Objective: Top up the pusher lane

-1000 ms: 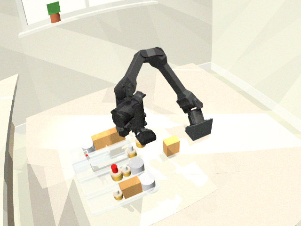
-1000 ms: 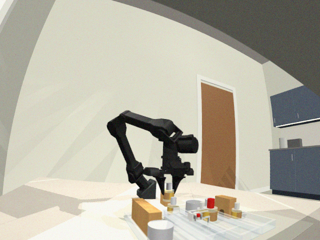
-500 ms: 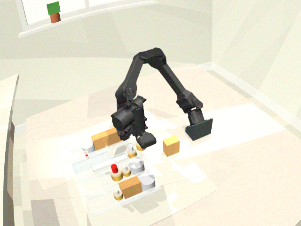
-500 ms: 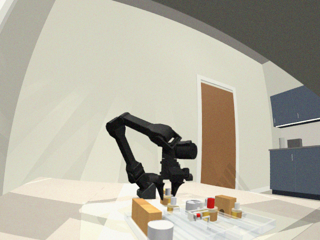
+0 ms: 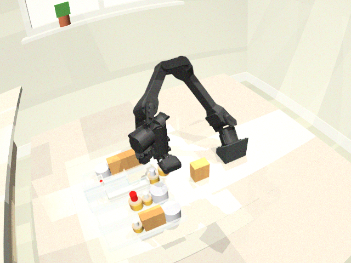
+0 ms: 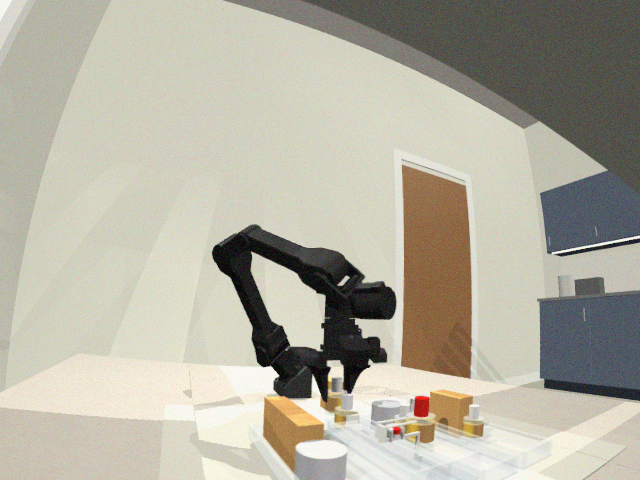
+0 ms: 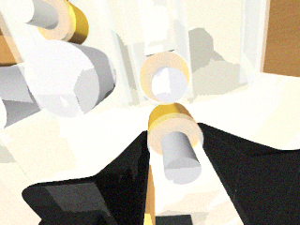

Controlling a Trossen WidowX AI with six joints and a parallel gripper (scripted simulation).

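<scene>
My gripper tip is 190 mm short of the clear-walled lane, 20 mm to the left of it and 40 mm above it. Also, from my gripper tip: red mark (230 mm ahead, 40 mm to the right, 20 mm above).
</scene>
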